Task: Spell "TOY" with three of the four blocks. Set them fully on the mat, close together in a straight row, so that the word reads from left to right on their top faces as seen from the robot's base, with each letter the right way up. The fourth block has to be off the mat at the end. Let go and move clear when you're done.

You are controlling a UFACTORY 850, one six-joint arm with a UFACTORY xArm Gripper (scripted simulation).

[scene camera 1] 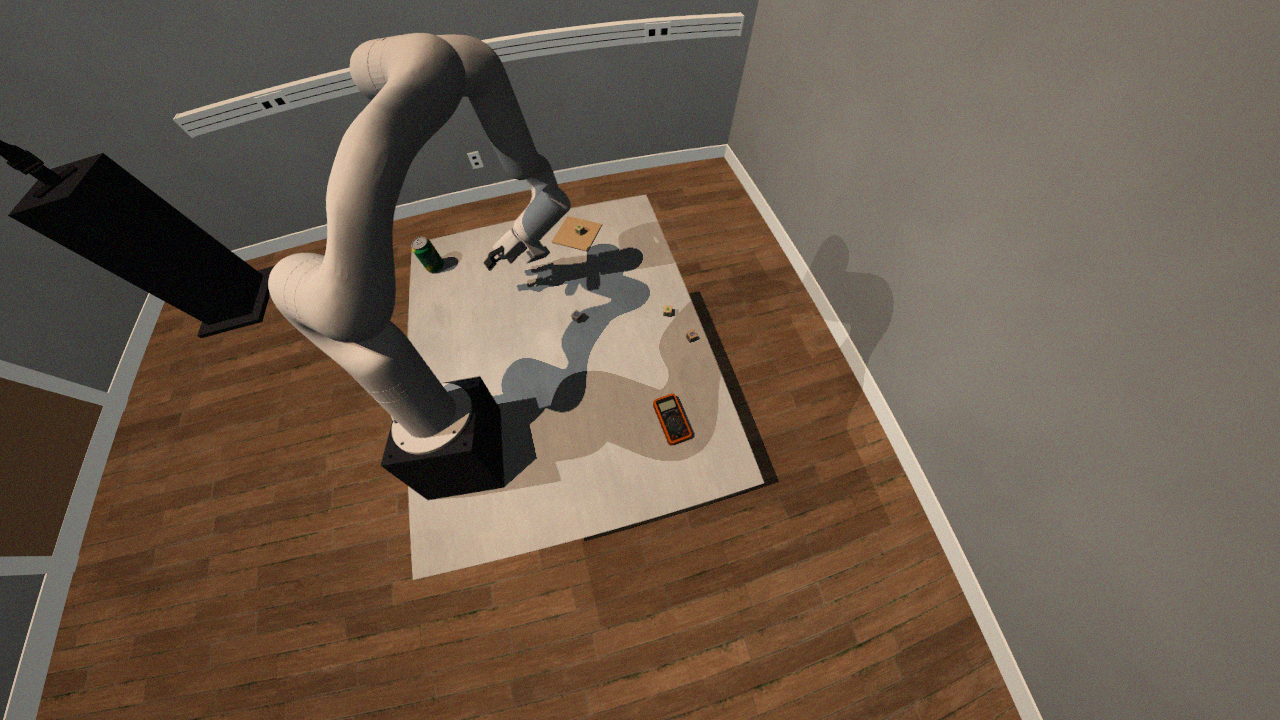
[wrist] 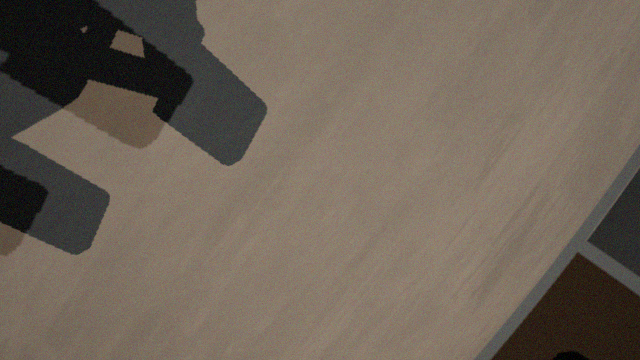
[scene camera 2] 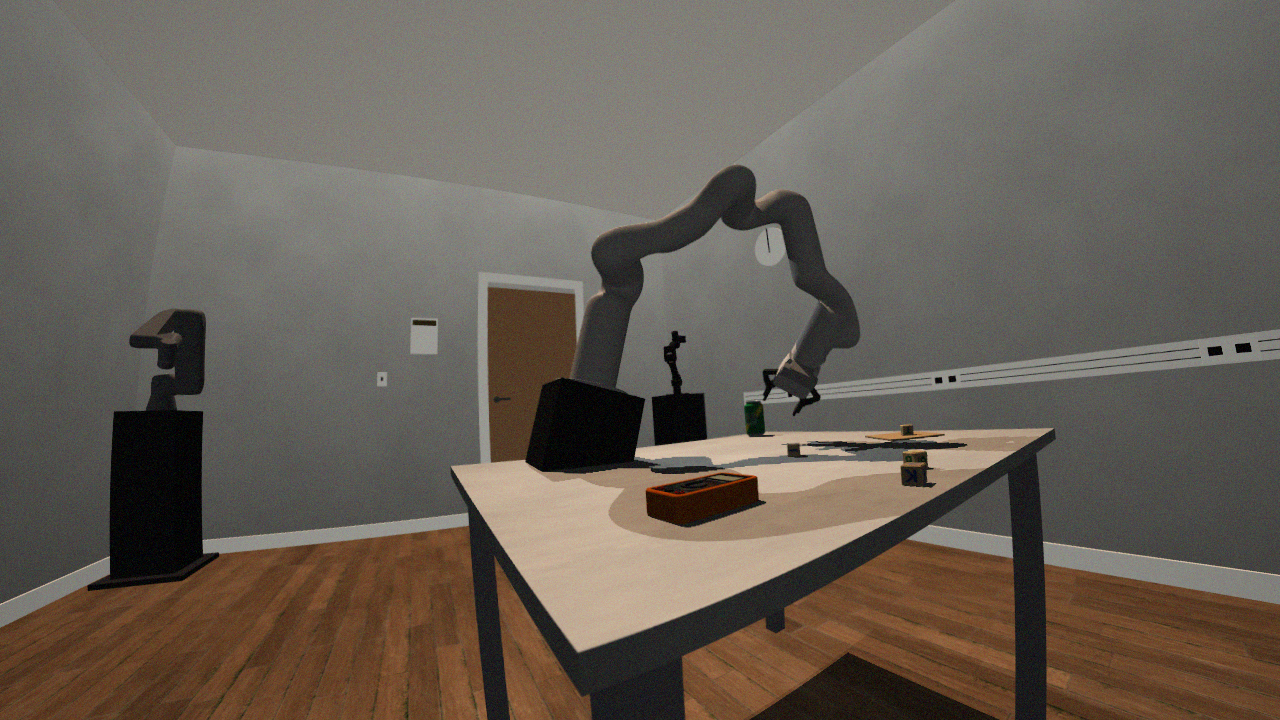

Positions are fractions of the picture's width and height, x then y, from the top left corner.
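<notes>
A tan mat (scene camera 1: 0.44, 0.33) is part of the robot's scene, though in the wrist view the mat is out of frame.
</notes>
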